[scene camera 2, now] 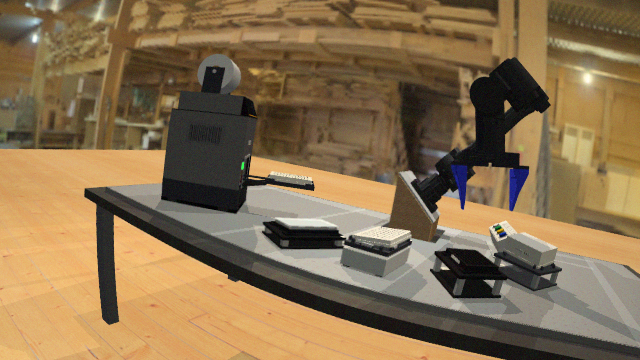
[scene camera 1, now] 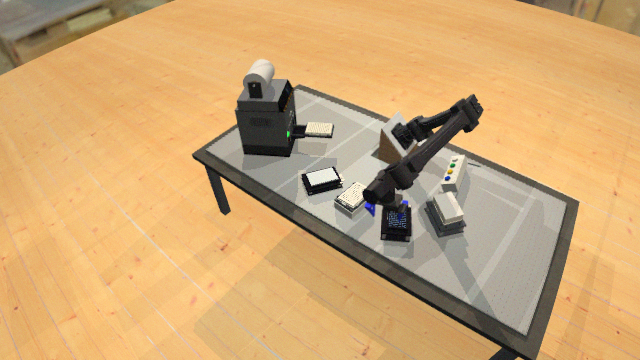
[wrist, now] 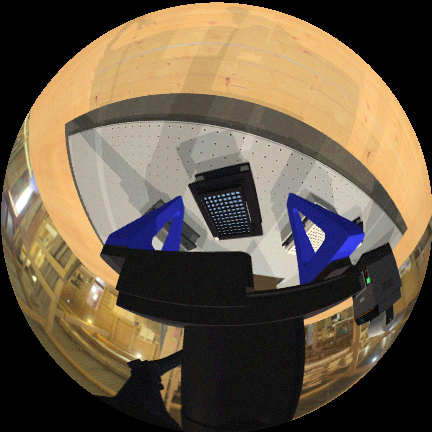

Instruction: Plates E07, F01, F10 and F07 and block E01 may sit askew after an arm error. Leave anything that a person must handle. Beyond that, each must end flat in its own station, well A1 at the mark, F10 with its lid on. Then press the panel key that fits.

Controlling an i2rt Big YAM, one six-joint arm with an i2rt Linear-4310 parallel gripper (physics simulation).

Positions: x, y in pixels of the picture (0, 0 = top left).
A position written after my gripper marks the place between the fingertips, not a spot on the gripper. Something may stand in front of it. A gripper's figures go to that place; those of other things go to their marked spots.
Labels:
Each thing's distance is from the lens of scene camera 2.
my gripper (scene camera 2: 487, 210): 0.65 m
white well plate with pink wells (scene camera 2: 388, 237): 0.78 m
black plate (scene camera 2: 472, 260): 0.78 m

